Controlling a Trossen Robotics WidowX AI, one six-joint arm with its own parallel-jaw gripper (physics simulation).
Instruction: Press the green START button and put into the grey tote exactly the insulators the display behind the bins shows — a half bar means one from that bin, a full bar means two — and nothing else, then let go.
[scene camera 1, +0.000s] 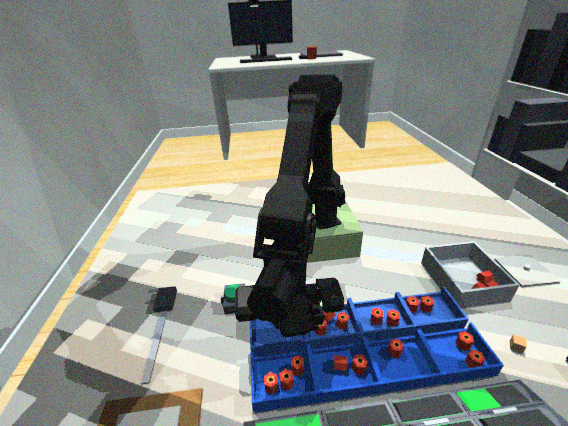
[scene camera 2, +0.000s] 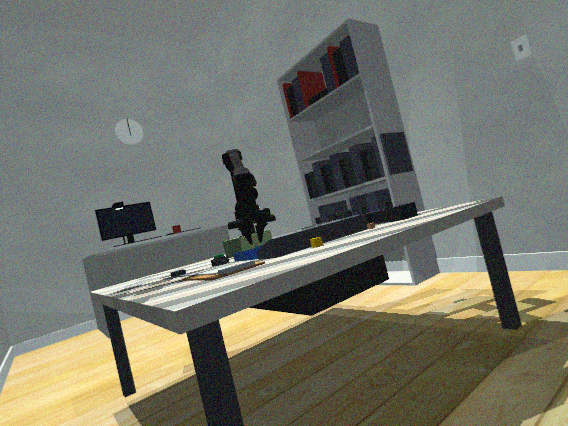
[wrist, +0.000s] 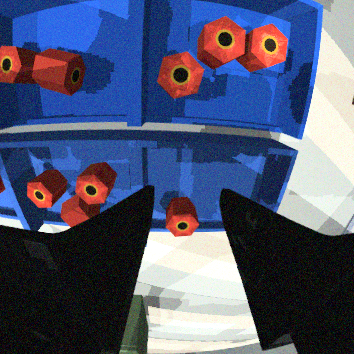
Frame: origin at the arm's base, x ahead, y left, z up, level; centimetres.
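Seen in the pictures: gripper, fingertip midpoint: (scene camera 2: 256, 243) (wrist: 187, 194); arm's base, link origin: (scene camera 1: 325, 220).
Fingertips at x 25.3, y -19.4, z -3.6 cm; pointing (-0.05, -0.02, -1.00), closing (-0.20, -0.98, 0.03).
Note:
Offsets run from my fingertips to a thing's top centre. "spot": to the spot under its first point.
My gripper (scene camera 2: 255, 243) (wrist: 187, 194) is open and empty above the back-left bin. In the wrist view one red insulator @(dx -4.0, dy +0.7, dz -1.7 cm) (wrist: 182, 218) lies below and between the fingertips. The blue bins (scene camera 1: 320, 391) (wrist: 136, 95) hold red hexagonal insulators; the front-left bin has three, while the gripper hides part of the back row in scene camera 1. The grey tote @(dx -0.9, dy +44.2, dz +0.7 cm) (scene camera 1: 492, 297) stands at the right with a few red insulators (scene camera 1: 485, 276) heaped inside. The green START button @(dx -13.7, dy -8.5, dz -0.6 cm) (scene camera 1: 233, 291) (scene camera 2: 219, 258) is left of the gripper. The display shows a green bar @(spot: dx +15.8, dy -4.4, dz -0.2 cm) (scene camera 1: 295, 421) and a shorter green bar @(dx +22.8, dy +26.1, dz -0.1 cm) (scene camera 1: 478, 399); its lower part is cut off.
A flat lid @(dx +1.9, dy +60.9, dz -4.0 cm) (scene camera 1: 540, 275) with a knob lies beside the tote. An orange cube @(dx +16.1, dy +40.5, dz -2.7 cm) (scene camera 1: 518, 343) is right of the bins, and a yellow block @(dx +30.2, dy -1.6, dz -2.0 cm) (scene camera 2: 316, 242) is near the front edge. A caliper-like tool @(spot: dx -18.3, dy -23.7, dz -2.8 cm) (scene camera 1: 165, 299) and a wooden frame @(spot: dx +7.1, dy -19.6, dz -4.1 cm) (scene camera 1: 192, 410) lie left. The arm stands on a green block (scene camera 1: 337, 246).

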